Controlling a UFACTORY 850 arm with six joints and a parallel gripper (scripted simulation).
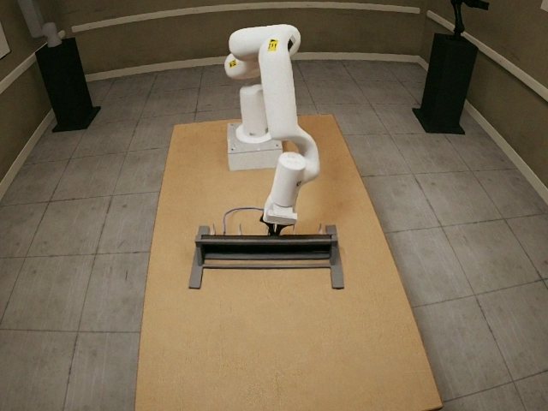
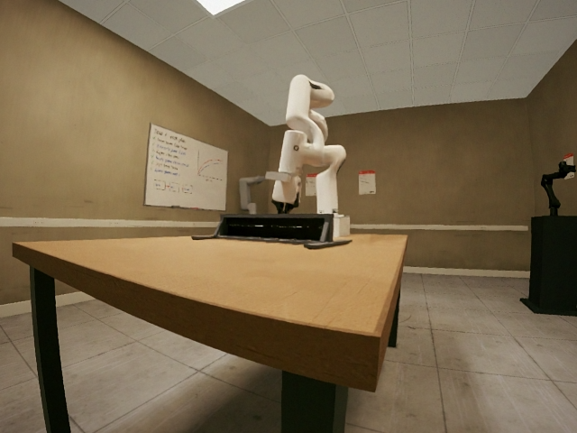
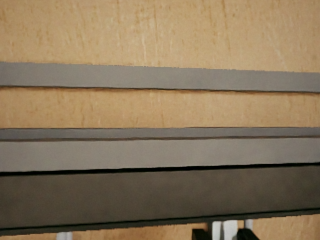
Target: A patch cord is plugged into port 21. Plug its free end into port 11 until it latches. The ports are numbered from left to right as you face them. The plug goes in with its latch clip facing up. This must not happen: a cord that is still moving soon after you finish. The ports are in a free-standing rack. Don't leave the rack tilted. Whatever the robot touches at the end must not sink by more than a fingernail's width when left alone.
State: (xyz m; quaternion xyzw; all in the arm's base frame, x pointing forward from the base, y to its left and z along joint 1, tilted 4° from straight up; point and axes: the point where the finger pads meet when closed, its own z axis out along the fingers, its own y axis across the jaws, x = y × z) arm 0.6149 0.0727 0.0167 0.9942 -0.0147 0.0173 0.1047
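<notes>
My hand is 2 cm short of the white plug and 1 cm above it.
</notes>
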